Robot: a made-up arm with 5 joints. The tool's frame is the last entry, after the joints.
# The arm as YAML. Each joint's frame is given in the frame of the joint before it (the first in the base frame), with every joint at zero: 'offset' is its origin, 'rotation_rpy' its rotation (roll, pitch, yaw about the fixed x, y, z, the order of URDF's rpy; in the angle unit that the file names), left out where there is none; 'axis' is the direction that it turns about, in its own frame. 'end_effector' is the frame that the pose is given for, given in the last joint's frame.
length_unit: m
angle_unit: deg
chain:
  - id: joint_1
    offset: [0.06, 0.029, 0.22]
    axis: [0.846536, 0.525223, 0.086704]
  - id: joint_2
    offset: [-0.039, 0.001, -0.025]
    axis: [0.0, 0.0, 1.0]
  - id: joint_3
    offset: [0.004, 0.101, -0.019]
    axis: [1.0, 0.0, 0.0]
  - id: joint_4
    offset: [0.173, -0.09, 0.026]
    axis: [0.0, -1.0, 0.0]
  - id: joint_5
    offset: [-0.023, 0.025, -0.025]
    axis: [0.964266, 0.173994, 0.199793]
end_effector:
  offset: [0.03, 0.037, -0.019]
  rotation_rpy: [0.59, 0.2, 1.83]
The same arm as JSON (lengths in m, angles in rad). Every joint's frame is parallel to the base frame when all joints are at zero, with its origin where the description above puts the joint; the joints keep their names.
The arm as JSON. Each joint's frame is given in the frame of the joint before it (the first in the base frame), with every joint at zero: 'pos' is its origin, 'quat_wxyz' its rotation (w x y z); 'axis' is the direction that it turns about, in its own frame. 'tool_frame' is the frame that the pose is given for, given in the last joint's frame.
{
  "length_unit": "m",
  "angle_unit": "rad",
  "joints": [
    {
      "joint": "joint_1",
      "pos": [
        0.06,
        0.029,
        0.22
      ],
      "quat_wxyz": [
        1.0,
        0.0,
        0.0,
        0.0
      ],
      "axis": [
        0.846536,
        0.525223,
        0.086704
      ]
    },
    {
      "joint": "joint_2",
      "pos": [
        -0.039,
        0.001,
        -0.025
      ],
      "quat_wxyz": [
        1.0,
        0.0,
        0.0,
        0.0
      ],
      "axis": [
        0.0,
        0.0,
        1.0
      ]
    },
    {
      "joint": "joint_3",
      "pos": [
        0.004,
        0.101,
        -0.019
      ],
      "quat_wxyz": [
        1.0,
        0.0,
        0.0,
        0.0
      ],
      "axis": [
        1.0,
        0.0,
        0.0
      ]
    },
    {
      "joint": "joint_4",
      "pos": [
        0.173,
        -0.09,
        0.026
      ],
      "quat_wxyz": [
        1.0,
        0.0,
        0.0,
        0.0
      ],
      "axis": [
        0.0,
        -1.0,
        0.0
      ]
    },
    {
      "joint": "joint_5",
      "pos": [
        -0.023,
        0.025,
        -0.025
      ],
      "quat_wxyz": [
        1.0,
        0.0,
        0.0,
        0.0
      ],
      "axis": [
        0.964266,
        0.173994,
        0.199793
      ]
    }
  ],
  "tool_frame": {
    "pos": [
      0.03,
      0.037,
      -0.019
    ],
    "quat_wxyz": [
      0.999858,
      0.00512,
      0.001827,
      0.01596
    ]
  }
}

